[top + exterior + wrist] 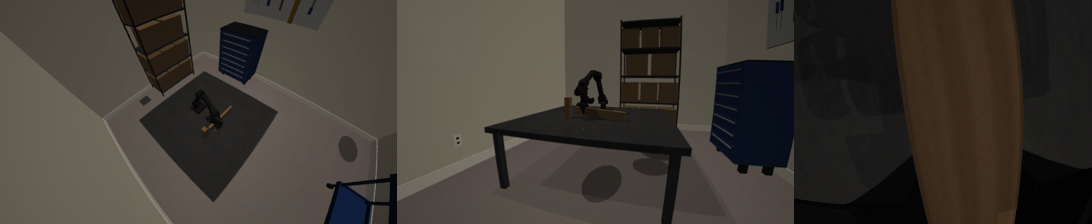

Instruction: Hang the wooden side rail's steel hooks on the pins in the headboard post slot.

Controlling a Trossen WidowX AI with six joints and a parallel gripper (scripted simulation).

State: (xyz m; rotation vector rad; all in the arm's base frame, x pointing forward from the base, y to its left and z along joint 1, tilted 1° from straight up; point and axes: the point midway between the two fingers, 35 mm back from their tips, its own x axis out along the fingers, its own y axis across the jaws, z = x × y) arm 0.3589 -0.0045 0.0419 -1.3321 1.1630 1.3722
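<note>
Right now my gripper tip is 3 cm short of the headboard post, 14 cm to the left of it and 4 cm below it.
</note>
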